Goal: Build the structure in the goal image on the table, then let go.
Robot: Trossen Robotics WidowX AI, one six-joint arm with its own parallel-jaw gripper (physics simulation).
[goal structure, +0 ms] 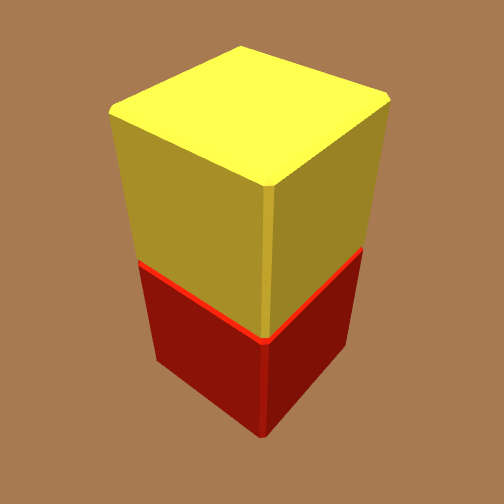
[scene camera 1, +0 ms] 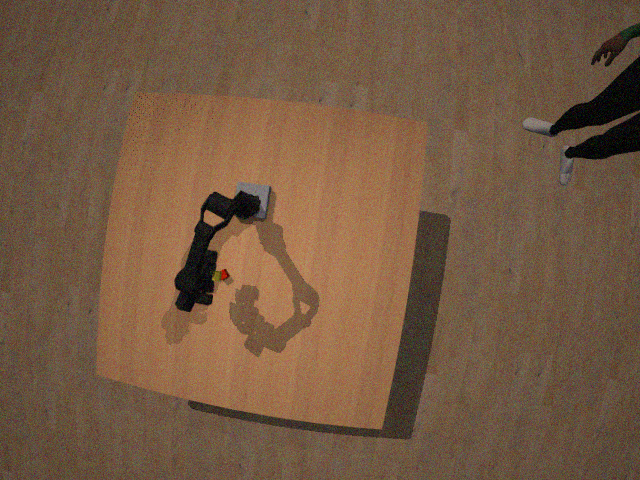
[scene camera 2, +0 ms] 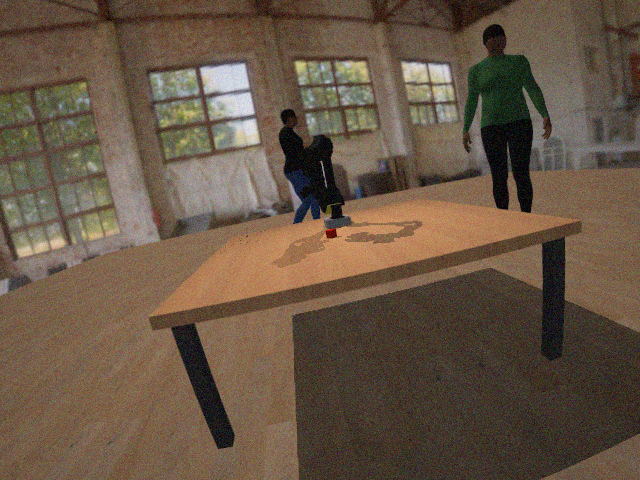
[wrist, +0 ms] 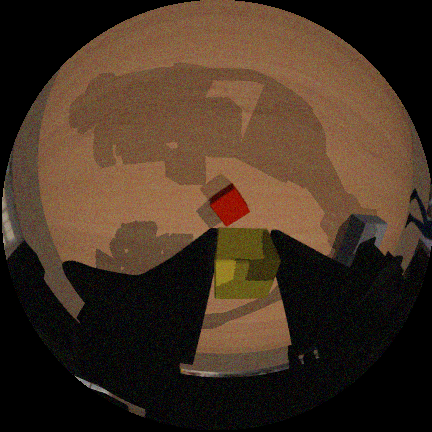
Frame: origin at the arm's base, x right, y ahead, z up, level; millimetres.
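Where they show: gripper, fingertip midpoint: [scene camera 1: 212,275] [scene camera 2: 324,212] [wrist: 243,235]; arm's base, link origin: [scene camera 1: 250,204] [scene camera 2: 337,217] [wrist: 362,252].
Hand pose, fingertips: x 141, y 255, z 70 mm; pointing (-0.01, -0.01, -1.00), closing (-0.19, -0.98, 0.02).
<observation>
Each offset is from my fingertips to the centre of the thing. Level surfaces: height alone.
A red cube @[dy +6, dx -12, dz -97 mm] [scene camera 1: 224,274] [scene camera 2: 331,233] [wrist: 230,205] rests on the wooden table @[dz -113 mm] [scene camera 1: 336,232] [scene camera 2: 413,248] [wrist: 280,30]. In the wrist view it lies just beyond the fingertips, turned at an angle. A yellow cube @[dy +3, dx -15, dz +8 mm] [scene camera 1: 216,275] [scene camera 2: 328,209] [wrist: 245,285] is between the two black fingers. My gripper [wrist: 243,235] is shut on the yellow cube and holds it above the table, higher than the red cube. In scene camera 1 the yellow cube shows beside the red cube, partly hidden by the gripper. The cubes look apart in the wrist view.
The arm's grey base plate [scene camera 1: 262,193] [scene camera 2: 337,222] [wrist: 351,240] is on the table. Dark shadows of the arm fall across the table around the red cube. Two people stand beyond the table in scene camera 2, one in green [scene camera 2: 505,93] and one in black and blue [scene camera 2: 292,147].
</observation>
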